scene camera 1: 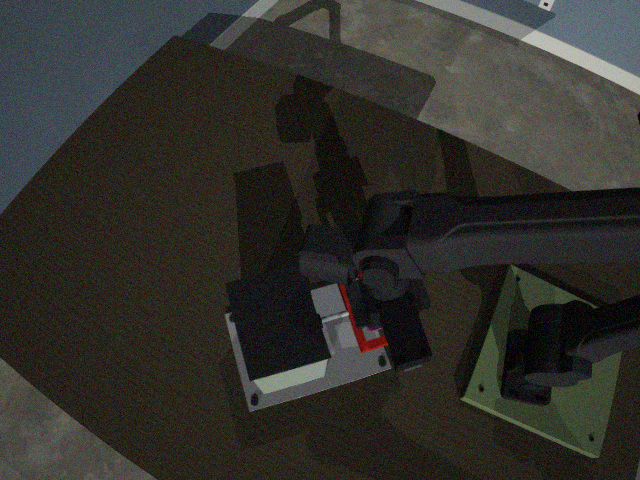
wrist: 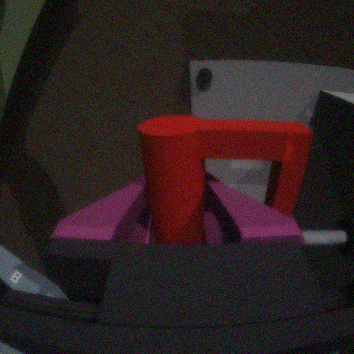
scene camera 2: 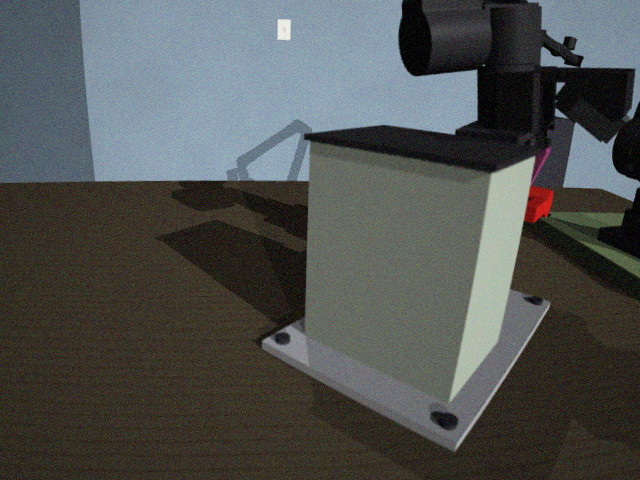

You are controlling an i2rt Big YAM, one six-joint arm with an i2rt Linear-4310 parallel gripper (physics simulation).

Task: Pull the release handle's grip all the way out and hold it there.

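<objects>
Red release handle grip (scene camera 2: 539, 202) and (scene camera 1: 376, 344): the same spot on it.
</objects>
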